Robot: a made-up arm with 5 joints.
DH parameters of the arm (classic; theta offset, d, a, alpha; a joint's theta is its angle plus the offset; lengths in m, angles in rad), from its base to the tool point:
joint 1: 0 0.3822 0 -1.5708
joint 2: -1.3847 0 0.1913 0
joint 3: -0.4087 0 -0.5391 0
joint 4: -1.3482 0 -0.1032 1.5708
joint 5: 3.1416 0.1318 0 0
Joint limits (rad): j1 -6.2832..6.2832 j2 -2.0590..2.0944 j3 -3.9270..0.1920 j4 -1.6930..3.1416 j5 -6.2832..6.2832
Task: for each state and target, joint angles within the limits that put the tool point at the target. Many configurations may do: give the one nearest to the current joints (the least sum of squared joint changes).
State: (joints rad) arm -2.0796 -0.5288 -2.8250 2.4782 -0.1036
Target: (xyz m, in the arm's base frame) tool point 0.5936 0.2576 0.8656
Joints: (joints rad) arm -2.7322 -1.0255 -3.1077 1.6586 -0.1036
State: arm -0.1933 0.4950 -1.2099 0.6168 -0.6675
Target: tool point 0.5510 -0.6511 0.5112
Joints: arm -0.8685 0.6861 -2.0405 0.4321 -0.6675
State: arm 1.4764 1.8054 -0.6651 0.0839 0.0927
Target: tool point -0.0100 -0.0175 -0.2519
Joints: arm 1.0515 1.2883 -0.6204 -0.1333 0.0927
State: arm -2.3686 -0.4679 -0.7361 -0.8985 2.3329
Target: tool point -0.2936 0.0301 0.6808
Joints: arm -3.2438 -1.0354 -0.3820 -1.6930 2.3329
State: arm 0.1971 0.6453 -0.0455 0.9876 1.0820
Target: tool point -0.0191 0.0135 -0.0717
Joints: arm -0.6154 0.3096 -0.1435 1.5438 1.0820
